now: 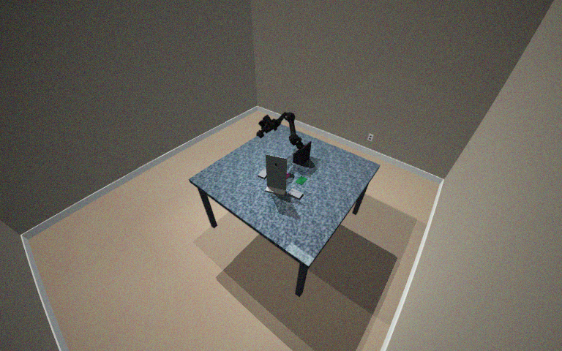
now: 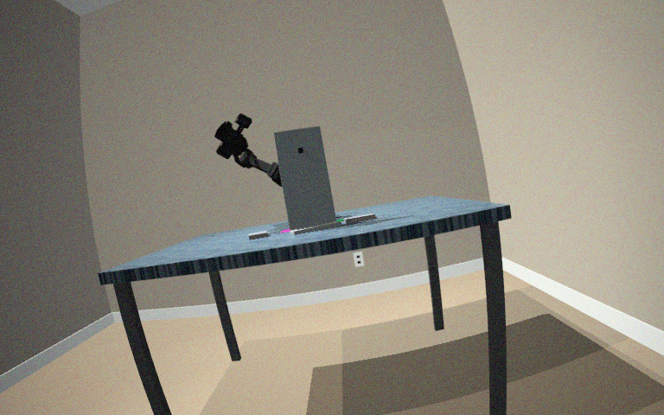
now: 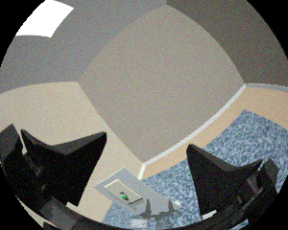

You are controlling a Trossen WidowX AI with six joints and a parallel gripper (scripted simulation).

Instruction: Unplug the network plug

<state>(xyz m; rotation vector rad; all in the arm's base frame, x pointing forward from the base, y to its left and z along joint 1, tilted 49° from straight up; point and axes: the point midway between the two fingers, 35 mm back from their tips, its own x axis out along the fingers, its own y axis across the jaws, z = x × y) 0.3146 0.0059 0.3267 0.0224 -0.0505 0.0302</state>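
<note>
My gripper tip is 11 cm short of the network plug, 24 cm to the right of it and 14 cm above it. Round my gripper tip: magenta patch (4 cm behind, 19 cm to the left, 42 cm below); grey upright panel (13 cm ahead, 24 cm to the left, 25 cm below).
</note>
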